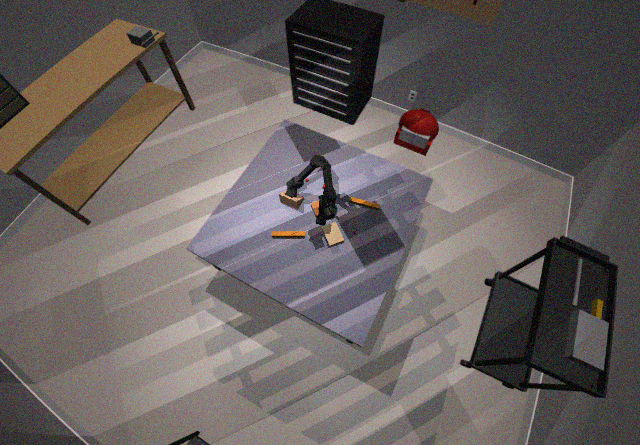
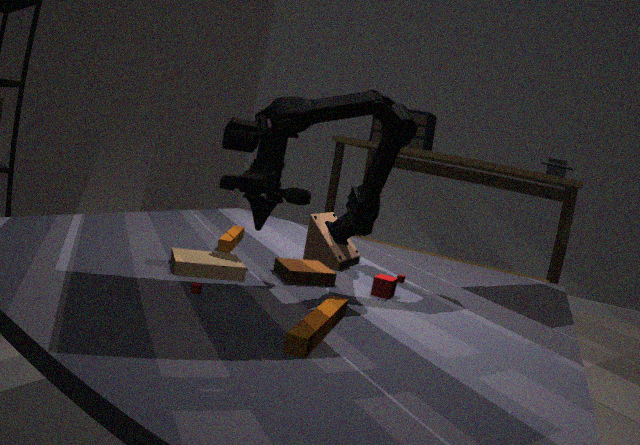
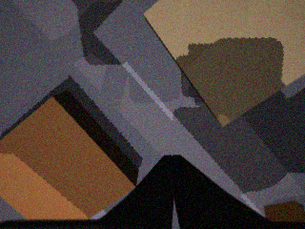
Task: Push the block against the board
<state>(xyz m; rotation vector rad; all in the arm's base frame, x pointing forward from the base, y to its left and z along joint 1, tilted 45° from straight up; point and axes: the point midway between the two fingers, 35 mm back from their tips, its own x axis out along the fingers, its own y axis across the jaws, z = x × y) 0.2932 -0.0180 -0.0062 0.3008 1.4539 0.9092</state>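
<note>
The darker brown block lies 80 mm behind my gripper tip, 80 mm to the left of it and 80 mm below it. From my gripper tip the other things lie so: board 100 mm ahead, 40 mm to the right, 80 mm below.
</note>
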